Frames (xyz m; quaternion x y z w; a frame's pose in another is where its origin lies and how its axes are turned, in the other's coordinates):
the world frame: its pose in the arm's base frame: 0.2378 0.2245 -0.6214 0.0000 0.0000 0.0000 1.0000
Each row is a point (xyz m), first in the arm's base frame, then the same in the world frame.
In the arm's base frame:
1: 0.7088 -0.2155 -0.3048
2: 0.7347 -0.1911 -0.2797
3: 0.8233 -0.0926 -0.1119
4: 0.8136 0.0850 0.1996
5: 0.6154 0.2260 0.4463
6: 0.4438 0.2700 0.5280
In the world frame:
1: 0.4710 -0.4400 0.3166
2: 0.4969 -0.4156 0.3417
3: 0.5855 -0.3171 0.5095
4: 0.5758 -0.1395 0.8210
5: 0.3776 0.0015 1.0677
6: 0.2060 0.0455 1.1494

